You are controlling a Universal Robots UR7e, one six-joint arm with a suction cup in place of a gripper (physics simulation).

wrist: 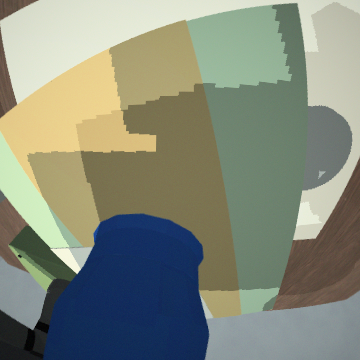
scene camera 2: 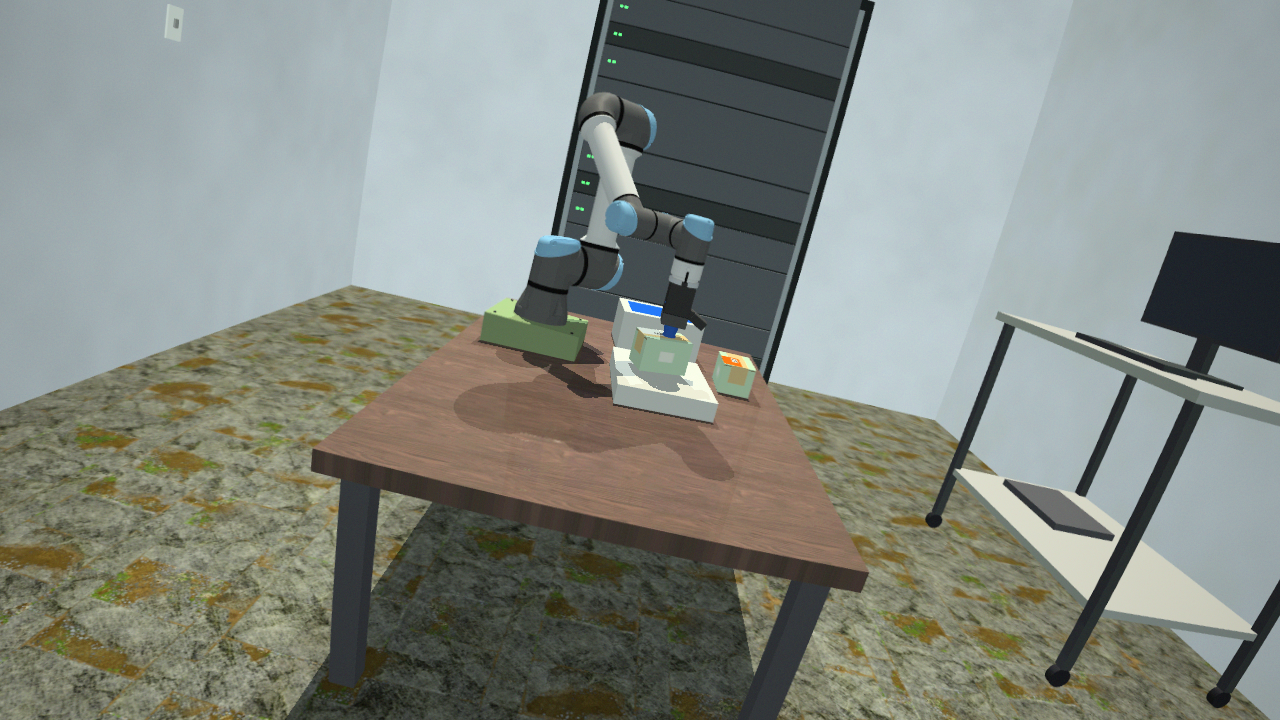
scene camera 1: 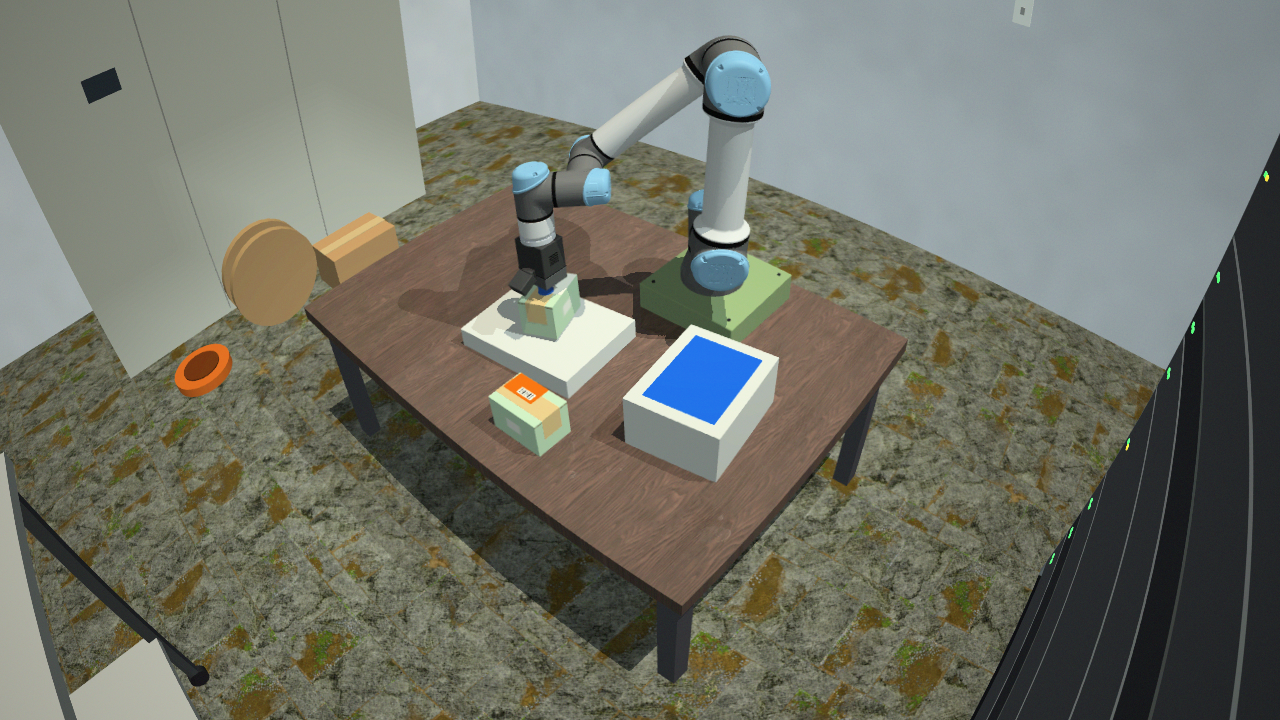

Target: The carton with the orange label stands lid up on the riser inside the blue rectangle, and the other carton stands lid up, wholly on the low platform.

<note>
The table carries a carton with orange label point(scene camera 1: 529, 413), a low white platform point(scene camera 1: 595, 334) and a white riser with blue rectangle point(scene camera 1: 695, 408). Also in view: my suction cup point(wrist: 138, 285).
The carton with orange label is seen too in scene camera 2 point(scene camera 2: 733, 374). The white riser with blue rectangle is seen too in scene camera 2 point(scene camera 2: 630, 314). The low white platform also shows in the wrist view point(wrist: 323, 35) and in scene camera 2 point(scene camera 2: 689, 396). The wrist view does not show the carton with orange label: it is out of frame.
</note>
